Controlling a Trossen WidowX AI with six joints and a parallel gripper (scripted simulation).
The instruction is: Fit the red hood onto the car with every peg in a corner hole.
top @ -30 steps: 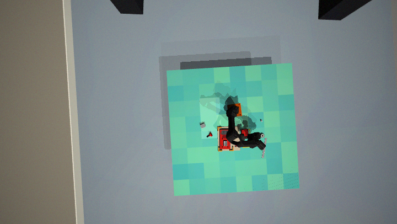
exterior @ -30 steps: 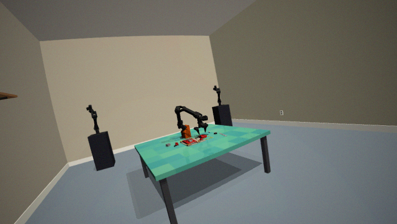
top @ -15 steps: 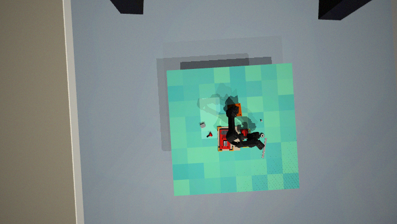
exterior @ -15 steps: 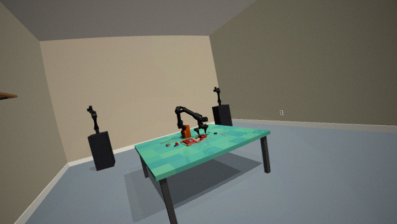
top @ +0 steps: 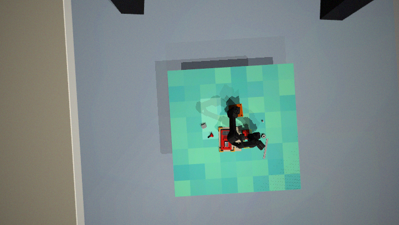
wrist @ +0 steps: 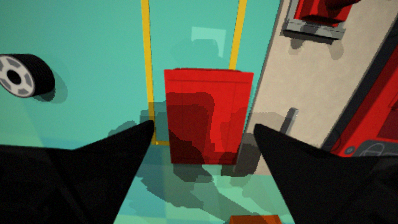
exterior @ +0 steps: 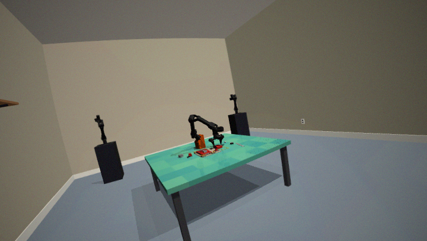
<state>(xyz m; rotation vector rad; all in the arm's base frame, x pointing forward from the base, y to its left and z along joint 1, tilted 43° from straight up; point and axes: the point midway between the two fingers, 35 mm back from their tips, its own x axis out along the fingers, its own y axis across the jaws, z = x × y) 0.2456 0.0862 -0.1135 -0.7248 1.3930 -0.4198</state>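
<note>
The red hood lies 1 cm below my gripper tip. Also, from my gripper tip: grey rod 14 cm ahead, 21 cm to the left, 3 cm below; wheel 1 cm ahead, 18 cm to the left, 2 cm below.
</note>
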